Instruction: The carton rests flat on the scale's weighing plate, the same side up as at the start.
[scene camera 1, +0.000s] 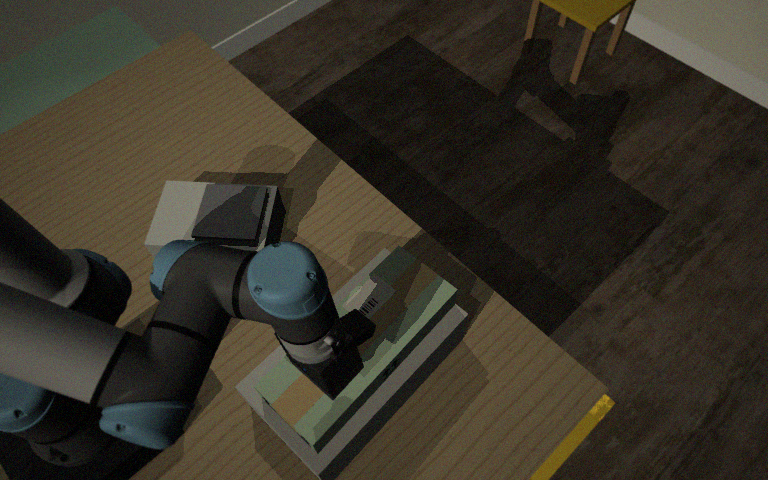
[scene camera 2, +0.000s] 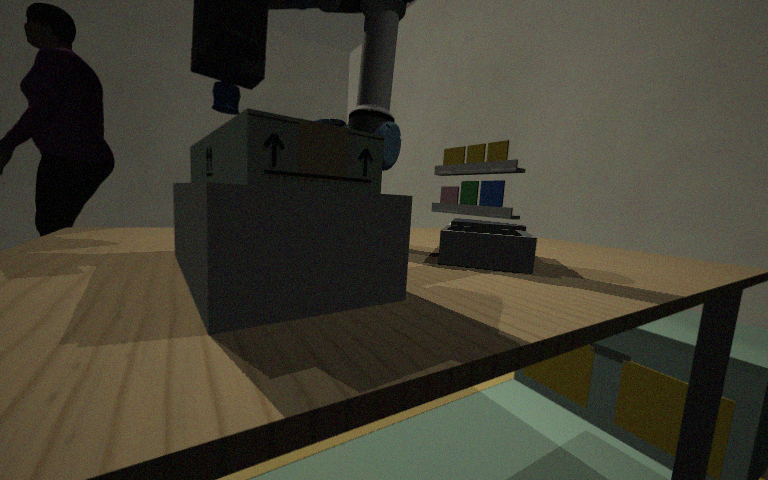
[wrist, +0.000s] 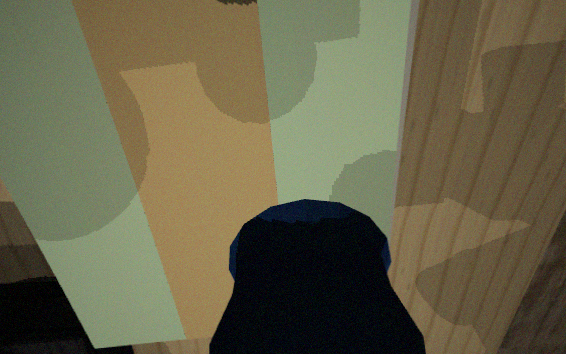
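Seen in the pictures: hand, its tool point: (scene camera 2: 225, 110) (wrist: 309, 266); arm's base, origin of its link: (scene camera 1: 80, 418).
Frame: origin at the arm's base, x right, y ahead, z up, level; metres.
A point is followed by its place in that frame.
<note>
The carton (scene camera 1: 300, 399) @(z 0.101, x 0.287, y 0.257 m) (scene camera 2: 322, 150) @(z 0.078, x 0.286, y 0.561 m) (wrist: 210, 165) @(z 0.101, x 0.286, y 0.310 m) is pale green with a brown tape stripe and a barcode label. It lies flat on a grey block (scene camera 1: 396, 380) @(z 0.043, x 0.363, y 0.390 m) (scene camera 2: 305, 249) @(z -0.011, x 0.301, y 0.563 m), its side arrows pointing up. My suction cup (scene camera 2: 226, 98) (wrist: 310, 260) is blue and hangs over the carton's top near one side, with a small gap below it in scene camera 2, holding nothing. In scene camera 1 the arm's black tool hides the cup. The scale (scene camera 1: 172, 212) @(z -0.014, x -0.236, y 0.363 m) (scene camera 2: 487, 249) @(z -0.041, x -0.073, y 0.492 m), with its dark weighing plate (scene camera 1: 232, 213) @(z 0.003, x -0.127, y 0.439 m), stands apart from the block, with no carton on it.
The wooden table (scene camera 1: 169, 101) @(z -0.076, x -0.569, y 0.579 m) (scene camera 2: 124, 384) @(z -0.076, x 0.429, y 0.610 m) carries the block and the scale. A person (scene camera 2: 67, 113) stands behind the table at left. Wall shelves (scene camera 2: 475, 168) show beyond the scale. A yellow chair (scene camera 1: 591, 11) and a yellow strip (scene camera 1: 572, 438) show past the table edge.
</note>
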